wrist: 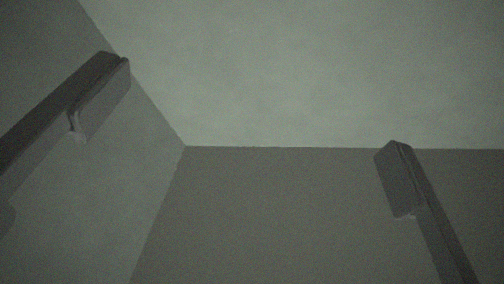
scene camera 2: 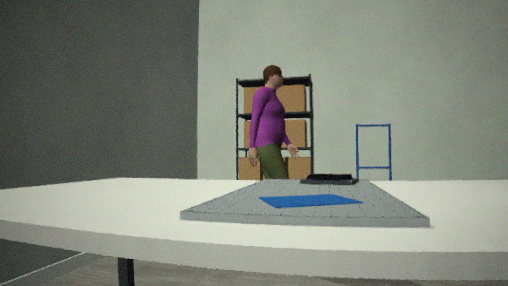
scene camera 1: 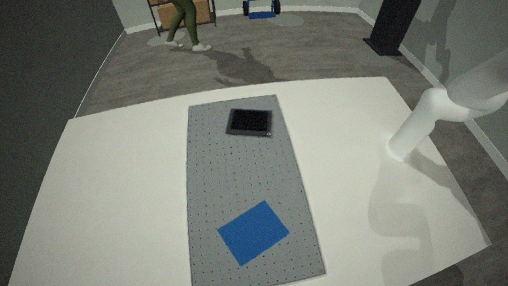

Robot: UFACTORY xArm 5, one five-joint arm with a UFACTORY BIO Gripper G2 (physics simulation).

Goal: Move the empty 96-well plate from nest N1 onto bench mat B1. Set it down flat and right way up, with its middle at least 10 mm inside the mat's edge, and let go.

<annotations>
My gripper shows in the wrist view (268, 113); in scene camera 2 it is out of frame, in scene camera 1 it is out of frame. One and the same spot on a blue bench mat B1: (scene camera 2: 327, 199) is (scene camera 1: 265, 227).
</annotations>
